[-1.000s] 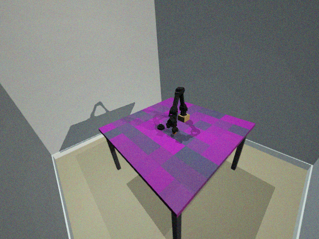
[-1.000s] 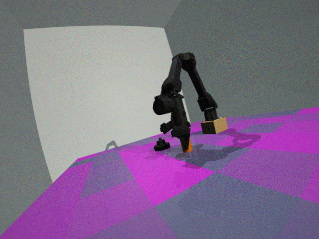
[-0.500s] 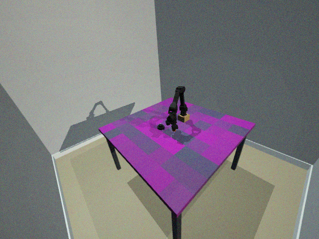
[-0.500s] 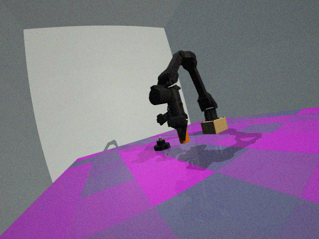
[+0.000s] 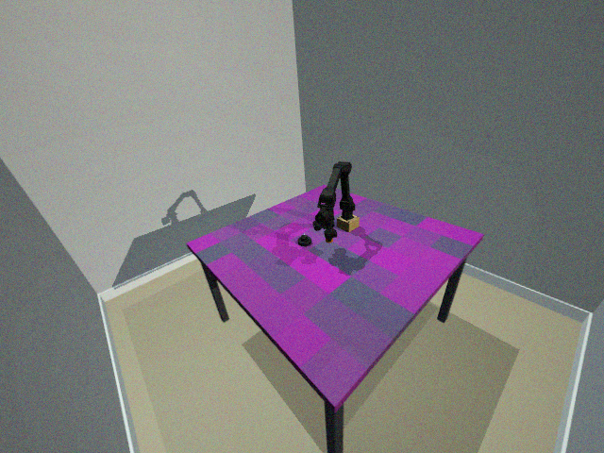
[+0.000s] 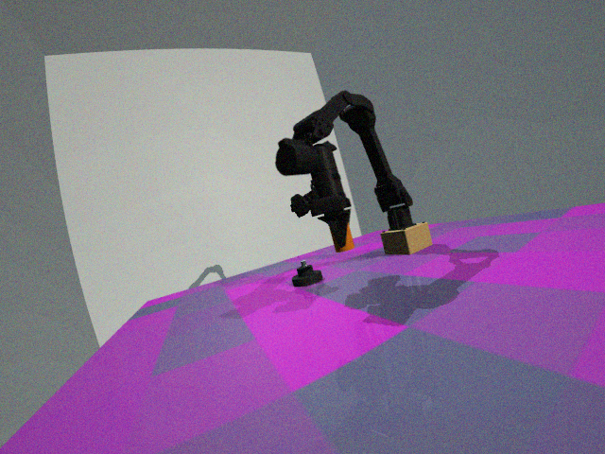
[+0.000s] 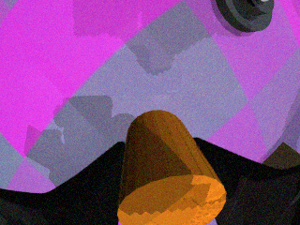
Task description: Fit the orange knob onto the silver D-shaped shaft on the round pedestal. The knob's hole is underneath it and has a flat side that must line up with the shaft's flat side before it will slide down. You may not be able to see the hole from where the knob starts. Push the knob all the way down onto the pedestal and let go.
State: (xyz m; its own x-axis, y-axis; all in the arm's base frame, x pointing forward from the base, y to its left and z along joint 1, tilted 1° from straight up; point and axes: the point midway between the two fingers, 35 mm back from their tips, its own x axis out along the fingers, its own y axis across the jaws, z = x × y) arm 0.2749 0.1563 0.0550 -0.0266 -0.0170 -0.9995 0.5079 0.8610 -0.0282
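Right now my gripper tip is 180 mm to the left of the round pedestal, 60 mm above it and 50 mm short of it. The rest, counted from my gripper tip: orange knob: 30 mm above.
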